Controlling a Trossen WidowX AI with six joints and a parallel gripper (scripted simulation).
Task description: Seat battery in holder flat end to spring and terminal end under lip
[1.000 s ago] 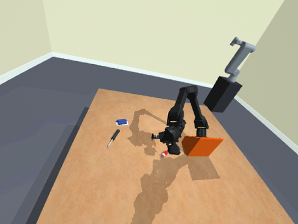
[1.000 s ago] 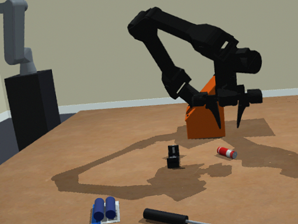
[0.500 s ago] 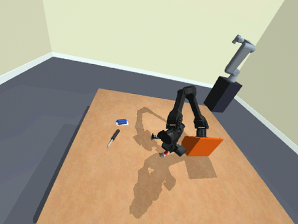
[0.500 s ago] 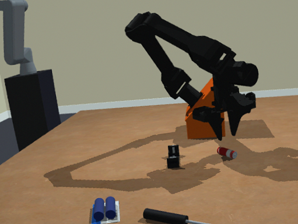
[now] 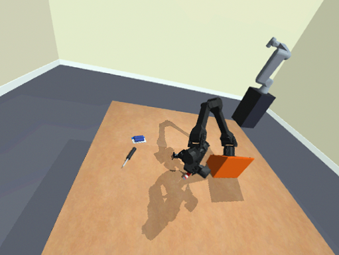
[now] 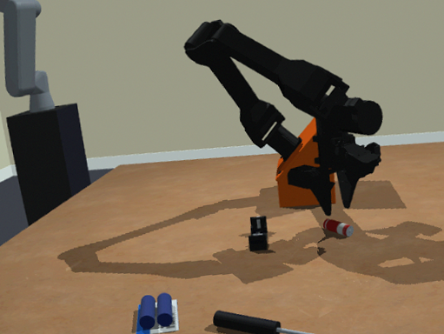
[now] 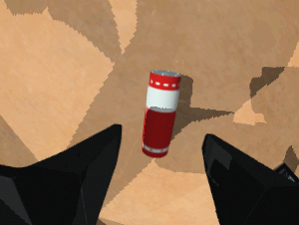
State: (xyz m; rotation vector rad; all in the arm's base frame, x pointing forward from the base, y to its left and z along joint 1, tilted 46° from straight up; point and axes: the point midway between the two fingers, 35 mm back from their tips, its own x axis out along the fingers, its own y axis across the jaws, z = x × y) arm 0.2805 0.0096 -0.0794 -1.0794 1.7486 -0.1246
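The battery lies 3 cm below my gripper tip. From my gripper tip the other things lie so: black-handled screwdriver (33 cm ahead, 13 cm to the right, 3 cm below).
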